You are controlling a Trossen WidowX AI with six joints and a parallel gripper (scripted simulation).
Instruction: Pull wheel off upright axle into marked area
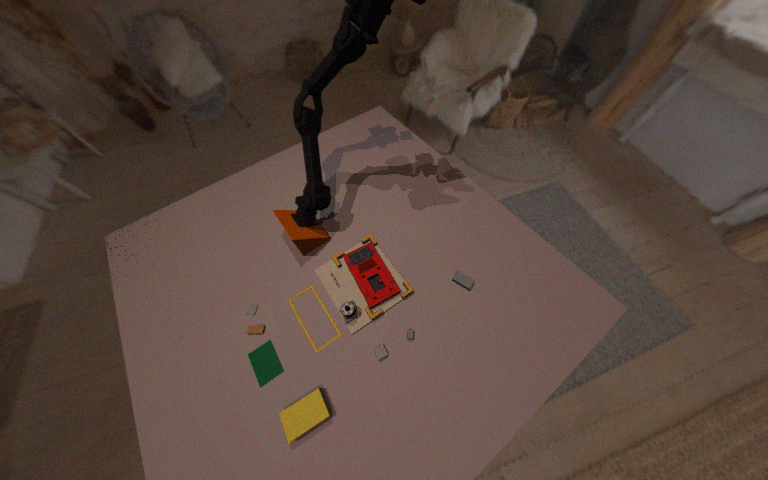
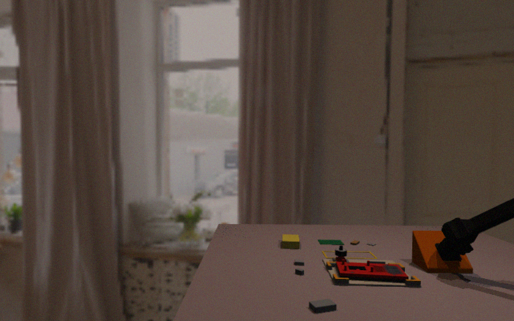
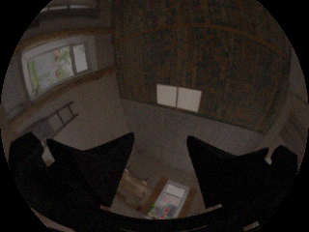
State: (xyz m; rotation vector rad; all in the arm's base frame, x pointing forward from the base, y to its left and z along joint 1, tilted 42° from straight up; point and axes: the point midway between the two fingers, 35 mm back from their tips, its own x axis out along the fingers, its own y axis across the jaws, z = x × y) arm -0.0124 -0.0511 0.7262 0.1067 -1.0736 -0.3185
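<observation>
Now: the dark round wheel 34 cm ahead of my gripper tip, 50 cm to the right of it and 62 cm below it. Also, from my gripper tip: green tile 31 cm ahead, 77 cm to the right, 66 cm below; then yellow block 49 cm ahead, 74 cm to the right, 65 cm below; then upright axle 34 cm ahead, 50 cm to the right, 63 cm below.
</observation>
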